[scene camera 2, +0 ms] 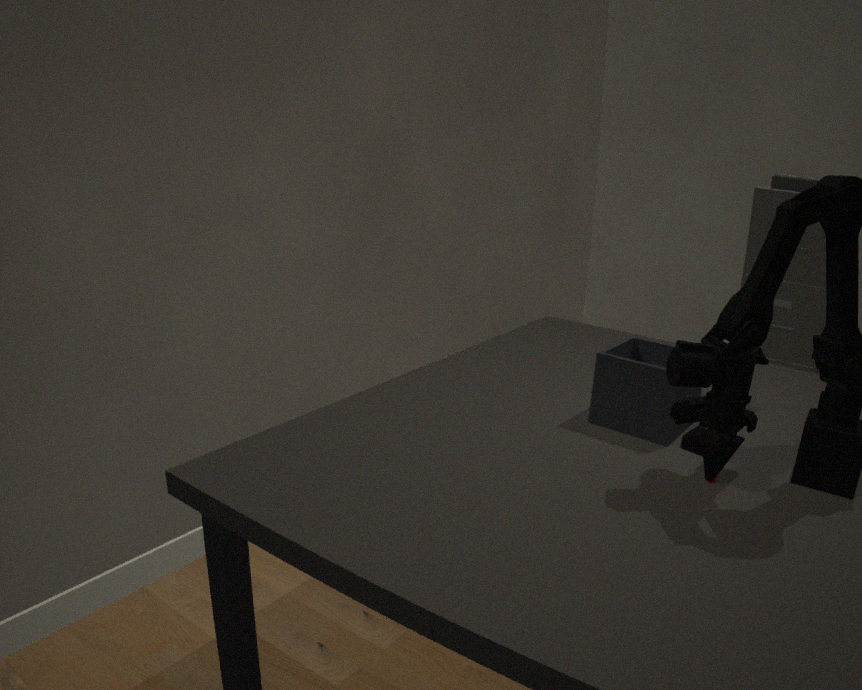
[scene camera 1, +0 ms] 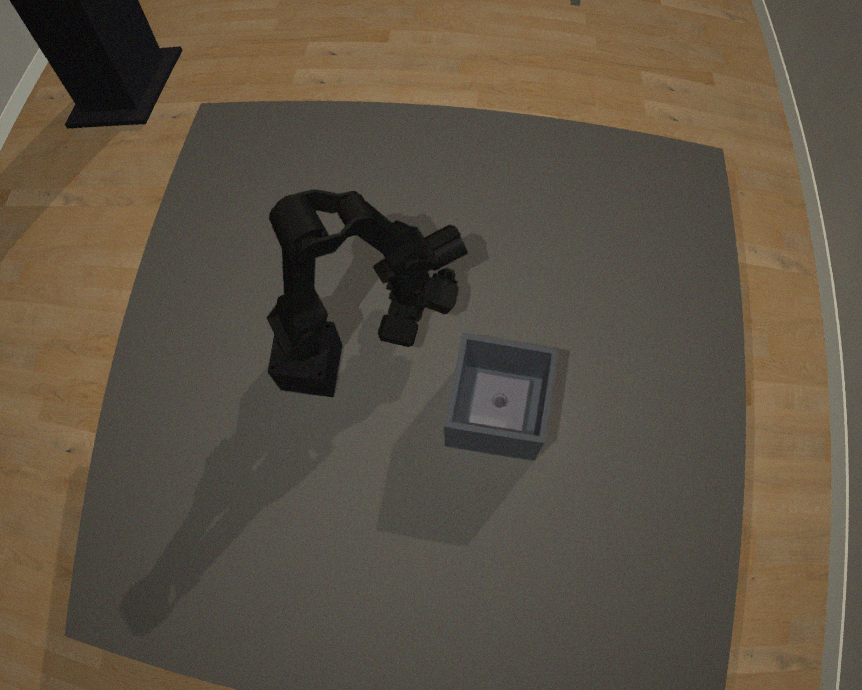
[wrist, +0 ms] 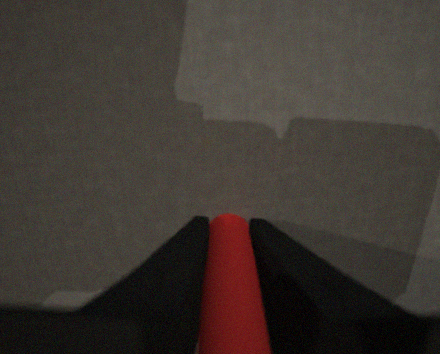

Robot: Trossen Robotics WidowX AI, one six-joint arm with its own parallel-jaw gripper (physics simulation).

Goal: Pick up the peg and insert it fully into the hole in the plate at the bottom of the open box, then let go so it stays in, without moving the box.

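Places are measured from the arm's base along level axes (x ahead, y left, z up), in millimetres.
Where they show: gripper, fingertip midpoint: (scene camera 2: 710,478) (scene camera 1: 413,311) (wrist: 228,231); arm's base, origin of the base link: (scene camera 2: 837,423) (scene camera 1: 301,345).
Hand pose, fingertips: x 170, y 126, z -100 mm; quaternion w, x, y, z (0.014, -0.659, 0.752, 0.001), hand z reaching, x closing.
Observation:
Things, the pixels of their top centre, and the offset from my fingertips. "pt": a spot on its surface instead. Level surfaces: height alone.
- red peg, surface spot: (wrist: 232,285) pt dx +5, dy +0, dz +33 mm
- open blue-grey box, middle of its top: (scene camera 1: 503,387) (scene camera 2: 653,353) dx +175, dy -169, dz +134 mm
- pale plate, middle of its top: (scene camera 1: 500,401) dx +175, dy -169, dz +57 mm
- grey table, its level: dz -3 mm
The red peg (scene camera 2: 711,479) (wrist: 232,285) stands roughly upright between the fingers of my gripper (scene camera 2: 710,472) (wrist: 228,231). The gripper is shut on it, with a finger on each side in the wrist view. The peg's lower end shows just below the fingertips, close to the table; whether it touches is unclear. In scene camera 1, the arm hides the peg. The open blue-grey box (scene camera 1: 492,441) (scene camera 2: 632,402) stands apart from the gripper. Inside it lies a pale plate (scene camera 1: 485,414) with a small round hole (scene camera 1: 499,401) near its middle.
The box's walls rise high around the plate. The arm's base (scene camera 1: 305,370) (scene camera 2: 826,453) stands on the grey table (scene camera 1: 611,287) (scene camera 2: 431,467), to the left of the box in scene camera 1. Shadows of the arm and box fall across the table.

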